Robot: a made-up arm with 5 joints.
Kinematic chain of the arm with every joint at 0, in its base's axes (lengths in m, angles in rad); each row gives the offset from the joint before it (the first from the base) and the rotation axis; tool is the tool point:
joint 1: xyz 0 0 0.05 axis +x
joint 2: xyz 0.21 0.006 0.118 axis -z
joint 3: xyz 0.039 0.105 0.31 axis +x
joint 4: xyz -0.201 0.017 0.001 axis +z
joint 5: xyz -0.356 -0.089 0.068 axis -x
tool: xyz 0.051 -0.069 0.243
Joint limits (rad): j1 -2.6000..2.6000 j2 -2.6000..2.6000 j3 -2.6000..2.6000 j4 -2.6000..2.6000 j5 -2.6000..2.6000
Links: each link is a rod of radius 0.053 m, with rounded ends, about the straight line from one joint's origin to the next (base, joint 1, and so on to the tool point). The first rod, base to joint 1, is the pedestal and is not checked.
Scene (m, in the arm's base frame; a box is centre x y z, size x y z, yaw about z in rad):
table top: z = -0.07
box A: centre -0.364 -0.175 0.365 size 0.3 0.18 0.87 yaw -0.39
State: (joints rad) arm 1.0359 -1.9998 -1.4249 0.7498 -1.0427
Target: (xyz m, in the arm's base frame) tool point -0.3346 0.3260 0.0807
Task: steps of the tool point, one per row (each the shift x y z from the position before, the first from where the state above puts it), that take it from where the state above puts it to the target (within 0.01 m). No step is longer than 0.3 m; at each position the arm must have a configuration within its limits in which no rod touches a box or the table.
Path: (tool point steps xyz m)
1: -0.0726 0.1326 0.2347
2: -0.0605 0.1969 0.1753
3: -0.0481 0.2330 0.1022
4: -0.0357 0.2423 0.0281
5: -0.0237 0.2299 -0.0387
6: -0.0120 0.2032 -0.0945
7: -0.0907 0.0158 -0.0528
8: -0.0919 0.0174 -0.1163
9: -0.0555 0.0053 -0.1651
10: -0.0022 -0.0257 -0.1741
11: 0.0392 -0.0631 -0.1355

